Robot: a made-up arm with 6 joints. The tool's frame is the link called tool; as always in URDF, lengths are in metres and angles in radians. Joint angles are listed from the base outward.
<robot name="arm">
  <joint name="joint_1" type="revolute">
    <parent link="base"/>
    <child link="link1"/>
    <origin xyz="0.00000 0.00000 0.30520"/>
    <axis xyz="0 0 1"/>
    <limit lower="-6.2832" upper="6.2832"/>
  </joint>
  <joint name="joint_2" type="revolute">
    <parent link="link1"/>
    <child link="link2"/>
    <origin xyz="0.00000 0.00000 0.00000" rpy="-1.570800 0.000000 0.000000"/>
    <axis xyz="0 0 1"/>
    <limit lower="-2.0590" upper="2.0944"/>
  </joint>
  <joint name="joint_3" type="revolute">
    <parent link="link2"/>
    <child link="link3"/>
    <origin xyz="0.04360 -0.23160 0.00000"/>
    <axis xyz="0 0 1"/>
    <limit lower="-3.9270" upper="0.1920"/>
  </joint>
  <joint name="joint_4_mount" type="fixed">
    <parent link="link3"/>
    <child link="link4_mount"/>
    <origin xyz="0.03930 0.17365 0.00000"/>
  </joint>
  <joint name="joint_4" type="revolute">
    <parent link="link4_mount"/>
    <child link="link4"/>
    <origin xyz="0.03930 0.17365 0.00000" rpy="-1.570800 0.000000 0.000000"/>
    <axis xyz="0 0 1"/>
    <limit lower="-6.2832" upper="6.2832"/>
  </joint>
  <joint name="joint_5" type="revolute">
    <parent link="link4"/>
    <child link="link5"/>
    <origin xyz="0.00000 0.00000 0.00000" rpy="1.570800 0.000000 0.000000"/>
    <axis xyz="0 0 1"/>
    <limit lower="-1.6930" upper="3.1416"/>
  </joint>
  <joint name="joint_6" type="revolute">
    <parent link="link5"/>
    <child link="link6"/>
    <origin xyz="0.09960 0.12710 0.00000" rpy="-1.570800 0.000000 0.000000"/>
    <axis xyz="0 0 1"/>
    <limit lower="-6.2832" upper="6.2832"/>
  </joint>
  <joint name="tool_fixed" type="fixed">
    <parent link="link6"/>
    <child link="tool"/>
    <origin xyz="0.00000 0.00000 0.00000"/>
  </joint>
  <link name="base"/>
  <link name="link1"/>
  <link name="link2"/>
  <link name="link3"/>
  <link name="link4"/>
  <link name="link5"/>
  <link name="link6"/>
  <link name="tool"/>
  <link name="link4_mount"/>
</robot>
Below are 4 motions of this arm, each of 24 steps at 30 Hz.
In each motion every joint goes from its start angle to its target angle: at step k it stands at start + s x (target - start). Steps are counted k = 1, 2, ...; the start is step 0. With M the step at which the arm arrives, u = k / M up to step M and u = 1 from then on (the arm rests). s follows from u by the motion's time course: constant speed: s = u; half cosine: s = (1 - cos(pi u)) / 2; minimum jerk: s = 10 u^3 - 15 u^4 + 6 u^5.
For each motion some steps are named. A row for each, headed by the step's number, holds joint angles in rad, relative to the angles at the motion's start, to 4 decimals.
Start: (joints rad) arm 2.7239 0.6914 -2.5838 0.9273 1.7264 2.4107
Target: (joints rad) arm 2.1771 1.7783 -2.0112 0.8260 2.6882 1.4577
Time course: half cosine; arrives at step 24
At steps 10, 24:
10: -0.2026 0.4028 0.2122 -0.0375 0.3564 -0.3532
24: -0.5468 1.0869 0.5726 -0.1013 0.9618 -0.9530

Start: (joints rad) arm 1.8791 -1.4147 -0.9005 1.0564 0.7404 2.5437
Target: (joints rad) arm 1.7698 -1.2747 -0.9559 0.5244 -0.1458 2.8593
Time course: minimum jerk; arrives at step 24
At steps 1, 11, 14, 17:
1: -0.0001 0.0001 0.0000 -0.0004 -0.0006 0.0002
11: -0.0462 0.0591 -0.0234 -0.2246 -0.3742 0.1333
14: -0.0714 0.0915 -0.0362 -0.3476 -0.5790 0.2062
17: -0.0927 0.1187 -0.0470 -0.4510 -0.7513 0.2676

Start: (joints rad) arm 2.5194 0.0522 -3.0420 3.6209 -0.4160 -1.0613
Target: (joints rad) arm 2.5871 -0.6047 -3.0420 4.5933 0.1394 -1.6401
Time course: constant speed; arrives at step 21
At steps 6, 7, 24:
6: 0.0193 -0.1877 0.0000 0.2778 0.1587 -0.1654
7: 0.0226 -0.2190 0.0000 0.3241 0.1851 -0.1929
24: 0.0677 -0.6569 0.0000 0.9724 0.5554 -0.5788

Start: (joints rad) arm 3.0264 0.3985 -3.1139 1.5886 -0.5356 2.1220
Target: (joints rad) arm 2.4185 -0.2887 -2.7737 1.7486 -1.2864 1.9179
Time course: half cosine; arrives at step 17
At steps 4, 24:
4: -0.0793 -0.0897 0.0444 0.0209 -0.0980 -0.0266
24: -0.6079 -0.6872 0.3402 0.1600 -0.7508 -0.2041

